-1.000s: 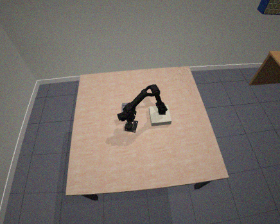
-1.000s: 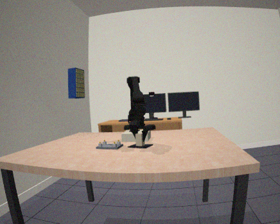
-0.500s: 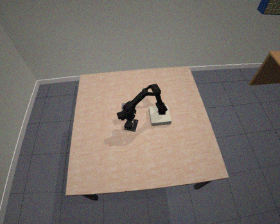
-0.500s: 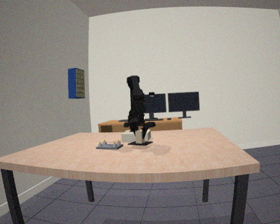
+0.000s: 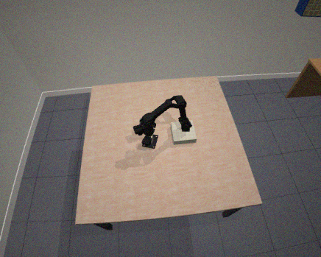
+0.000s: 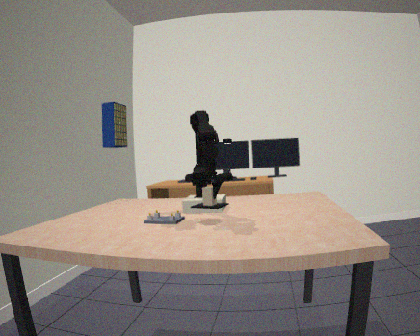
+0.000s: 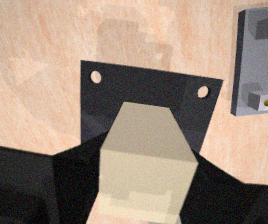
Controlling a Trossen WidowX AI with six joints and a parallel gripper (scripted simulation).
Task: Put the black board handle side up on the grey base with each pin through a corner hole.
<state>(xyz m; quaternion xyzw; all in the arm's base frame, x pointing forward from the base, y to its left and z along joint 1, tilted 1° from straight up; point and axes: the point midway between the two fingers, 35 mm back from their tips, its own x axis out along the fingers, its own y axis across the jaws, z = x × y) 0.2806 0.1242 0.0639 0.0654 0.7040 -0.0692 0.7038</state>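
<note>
The grey base lies 5 cm ahead of my gripper tip, 18 cm to the right of it and 8 cm below it. The rest, counted from my gripper tip: flat black board: 1 cm below.
</note>
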